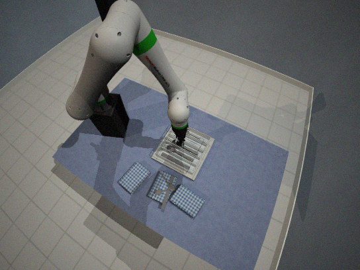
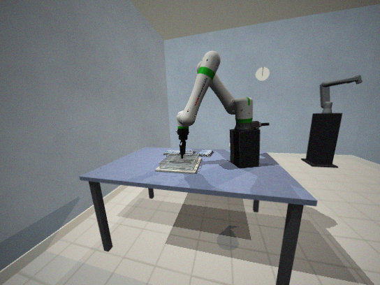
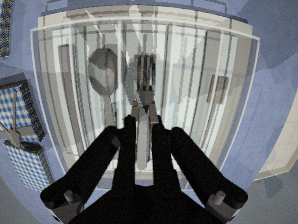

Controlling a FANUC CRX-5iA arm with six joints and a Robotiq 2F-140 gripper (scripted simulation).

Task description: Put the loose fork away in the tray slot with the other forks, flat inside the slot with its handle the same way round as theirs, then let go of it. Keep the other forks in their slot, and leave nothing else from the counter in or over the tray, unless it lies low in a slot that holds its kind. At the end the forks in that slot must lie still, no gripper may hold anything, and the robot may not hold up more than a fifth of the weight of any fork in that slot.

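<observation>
Right now my hand is 20 mm short of the white cutlery tray and 10 mm above it.
</observation>
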